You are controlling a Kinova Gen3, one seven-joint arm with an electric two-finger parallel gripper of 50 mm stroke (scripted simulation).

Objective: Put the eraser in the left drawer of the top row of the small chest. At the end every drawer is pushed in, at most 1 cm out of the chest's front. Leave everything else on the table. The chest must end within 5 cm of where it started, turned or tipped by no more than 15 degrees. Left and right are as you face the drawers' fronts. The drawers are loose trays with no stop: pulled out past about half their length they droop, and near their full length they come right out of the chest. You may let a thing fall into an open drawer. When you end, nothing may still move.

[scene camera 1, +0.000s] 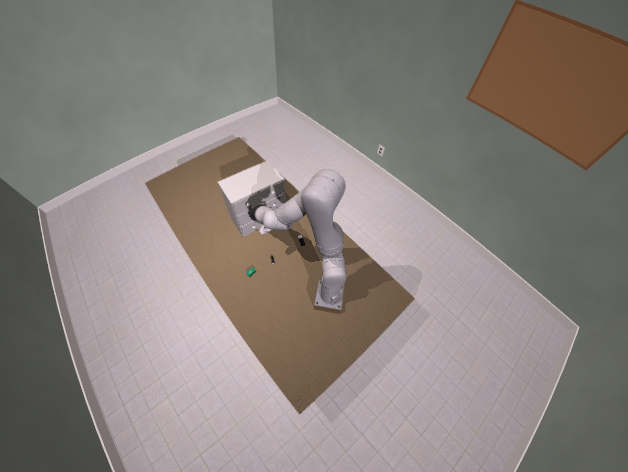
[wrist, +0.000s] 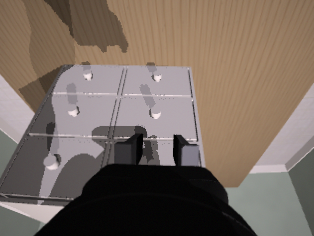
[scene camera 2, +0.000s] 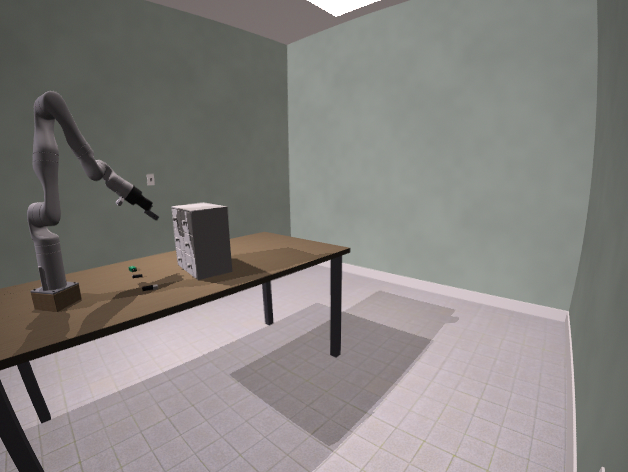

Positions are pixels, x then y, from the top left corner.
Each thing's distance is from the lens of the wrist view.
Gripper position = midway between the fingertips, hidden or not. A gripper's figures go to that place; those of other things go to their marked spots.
my gripper (wrist: 158, 144): 0.19 m
drawer (wrist: 153, 154): 0.29 m
